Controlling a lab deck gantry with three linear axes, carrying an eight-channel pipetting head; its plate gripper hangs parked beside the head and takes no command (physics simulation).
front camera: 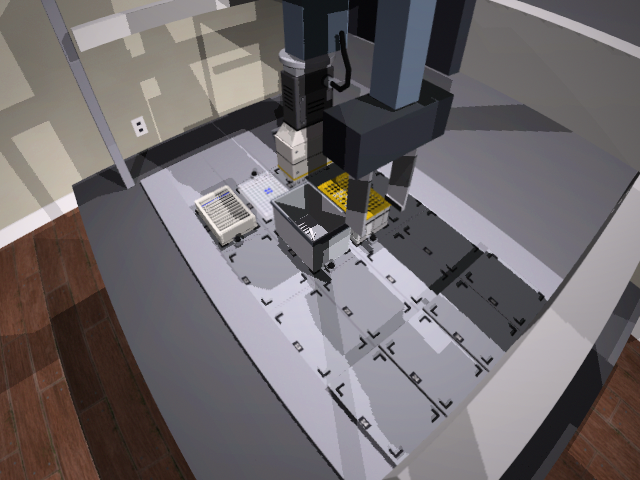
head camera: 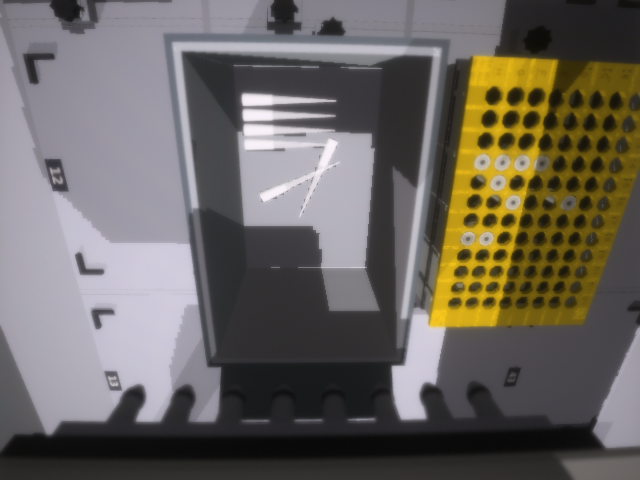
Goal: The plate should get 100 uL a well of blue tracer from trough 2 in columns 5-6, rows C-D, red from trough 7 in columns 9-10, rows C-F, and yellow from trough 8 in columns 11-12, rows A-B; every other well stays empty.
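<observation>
The clear plate has a small group of blue wells near its middle. The cream trough holder stands to its left with a thin blue line showing; other colours are unreadable. The grey waste bin holds several loose white tips. The yellow tip rack holds several scattered white tips. The pipetting head is behind the bin in the front view; its dark nozzles lie past the bin's lower edge in the head view, no white tips visible on them. The parked gripper is open, paddles apart beside the rack.
A dark block on a blue-grey column carries the gripper paddles above the rack's side. Black corner brackets and small number labels mark the deck. Small black knobs stand by the labware.
</observation>
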